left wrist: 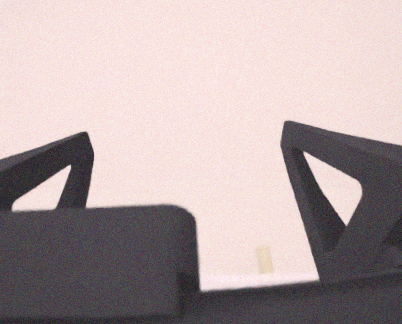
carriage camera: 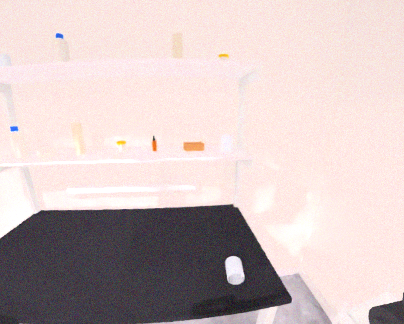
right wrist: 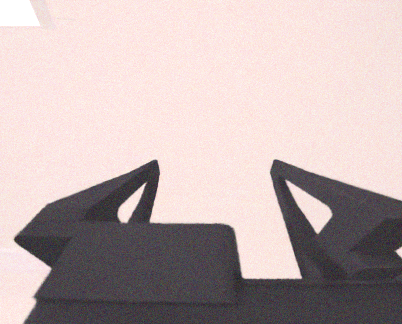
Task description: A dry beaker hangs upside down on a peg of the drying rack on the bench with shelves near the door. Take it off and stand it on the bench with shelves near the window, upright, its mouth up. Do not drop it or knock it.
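Frame: origin at the left arm's base, x ahead, y left, z up, level; millimetres.
Seen in the pictures: left gripper, fingertip midpoint: (left wrist: 187, 137); right gripper, fingertip midpoint: (right wrist: 214, 165).
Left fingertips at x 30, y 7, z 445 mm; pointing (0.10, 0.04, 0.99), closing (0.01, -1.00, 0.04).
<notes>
Pixels of each thing's middle, then the offset from my left fingertips to it. "spot": a spot on its surface instead. Level surfaces: height alone.
- clear beaker, body centre: (carriage camera: 234, 269) dy -492, dx +408, dz -665 mm
- bench with shelves, its level: dz -700 mm
- lower shelf, its level: dz -245 mm
- orange box, surface spot: (carriage camera: 193, 146) spot: dy -316, dx +852, dz -216 mm
- small orange bottle, surface spot: (carriage camera: 154, 145) spot: dy -88, dx +862, dz -211 mm
- yellow-capped jar, surface spot: (carriage camera: 121, 145) spot: dy +99, dx +834, dz -203 mm
A clear beaker (carriage camera: 235, 270) stands on the black top of the bench with shelves (carriage camera: 125, 255), near its right front corner in the carriage view. It looks upright, and nothing touches it. My left gripper (left wrist: 187, 137) is open and empty, with pale wall behind its fingers. My right gripper (right wrist: 214, 165) is open and empty, also in front of pale wall. Neither gripper is near the beaker in these views. The drying rack does not show in these views.
A lower shelf (carriage camera: 135, 159) holds an orange box (carriage camera: 193, 146), a small orange bottle (carriage camera: 154, 145) and a yellow-capped jar (carriage camera: 121, 145). An upper shelf (carriage camera: 125, 70) holds more bottles. A dark robot part (carriage camera: 387, 315) shows at the lower right corner.
</notes>
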